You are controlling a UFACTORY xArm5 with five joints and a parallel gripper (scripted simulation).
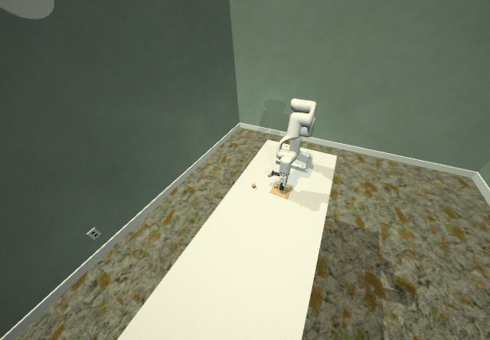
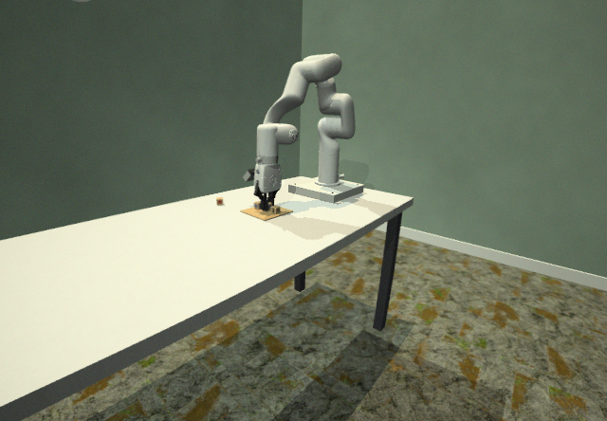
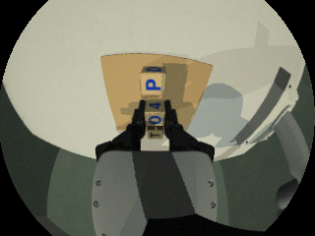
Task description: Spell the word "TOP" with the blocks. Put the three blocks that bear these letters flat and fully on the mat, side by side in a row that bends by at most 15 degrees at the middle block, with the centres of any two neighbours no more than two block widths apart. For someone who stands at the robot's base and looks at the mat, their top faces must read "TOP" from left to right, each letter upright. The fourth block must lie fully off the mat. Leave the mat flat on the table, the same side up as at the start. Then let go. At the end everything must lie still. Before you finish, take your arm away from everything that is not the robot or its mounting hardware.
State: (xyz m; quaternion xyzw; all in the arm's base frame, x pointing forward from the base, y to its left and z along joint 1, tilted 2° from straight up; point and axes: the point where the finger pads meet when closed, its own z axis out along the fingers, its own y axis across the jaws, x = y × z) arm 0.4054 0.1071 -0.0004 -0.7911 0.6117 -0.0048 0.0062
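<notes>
Right now my hand is 30 mm above the tan mat.
</notes>
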